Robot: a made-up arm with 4 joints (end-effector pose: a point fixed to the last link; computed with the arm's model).
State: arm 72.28 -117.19 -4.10 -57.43
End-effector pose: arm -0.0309 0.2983 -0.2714 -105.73 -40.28 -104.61
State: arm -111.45 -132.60 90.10 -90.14
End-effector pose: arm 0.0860 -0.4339 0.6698 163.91 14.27 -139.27
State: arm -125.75 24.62 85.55 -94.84
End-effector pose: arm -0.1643 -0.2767 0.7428 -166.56 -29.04 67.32
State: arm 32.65 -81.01 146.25 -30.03
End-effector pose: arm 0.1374 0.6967 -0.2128 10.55 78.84 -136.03
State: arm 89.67 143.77 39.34 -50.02
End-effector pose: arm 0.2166 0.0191 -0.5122 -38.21 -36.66 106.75
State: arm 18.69 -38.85 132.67 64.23
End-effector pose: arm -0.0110 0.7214 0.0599 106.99 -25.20 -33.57
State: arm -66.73 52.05 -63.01 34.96
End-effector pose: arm -0.0939 0.2540 0.3356 -0.88 -21.73 -12.59
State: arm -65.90 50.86 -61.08 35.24
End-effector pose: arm -0.0913 0.2611 0.3330 -0.40 -22.53 -10.81
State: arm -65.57 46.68 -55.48 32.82
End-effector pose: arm -0.0870 0.2677 0.3358 4.65 -23.94 -9.49
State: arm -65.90 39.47 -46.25 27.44
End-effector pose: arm -0.0838 0.2748 0.3459 15.21 -24.60 -9.51
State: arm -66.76 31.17 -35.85 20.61
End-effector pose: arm -0.0855 0.2818 0.3617 28.47 -22.56 -10.64
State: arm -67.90 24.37 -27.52 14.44
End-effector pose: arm -0.0911 0.2846 0.3783 39.51 -18.41 -11.54
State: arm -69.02 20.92 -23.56 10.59
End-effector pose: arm -0.0954 0.2813 0.3891 45.28 -14.97 -12.15
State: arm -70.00 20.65 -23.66 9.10
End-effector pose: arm -0.0962 0.2736 0.3926 46.41 -13.59 -13.19
